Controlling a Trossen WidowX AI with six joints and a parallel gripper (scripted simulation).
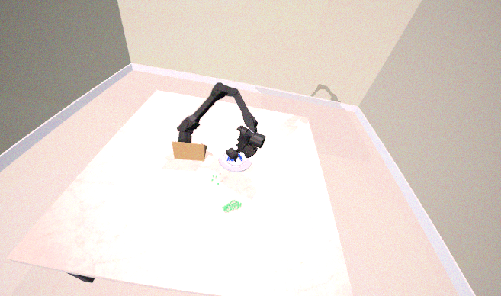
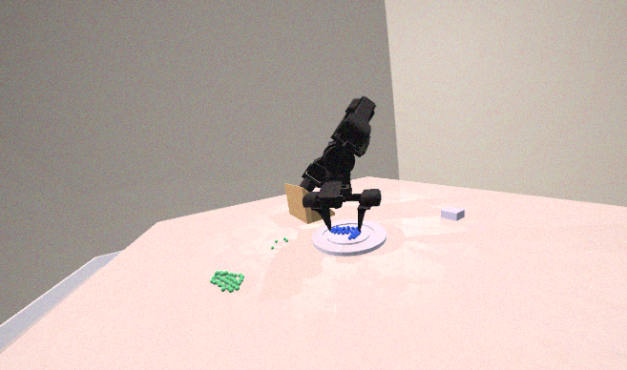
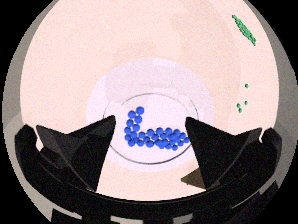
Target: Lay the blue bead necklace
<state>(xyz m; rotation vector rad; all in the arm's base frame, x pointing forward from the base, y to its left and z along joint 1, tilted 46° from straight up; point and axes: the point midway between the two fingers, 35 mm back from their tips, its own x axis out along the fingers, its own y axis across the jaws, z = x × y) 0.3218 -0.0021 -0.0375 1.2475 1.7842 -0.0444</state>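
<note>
Now: the round white bead board 3 cm to the left of my gripper tip, 3 cm below it and 3 cm behind it. Round my gripper tip: small grey block 32 cm to the left, 8 cm ahead, 2 cm below.
</note>
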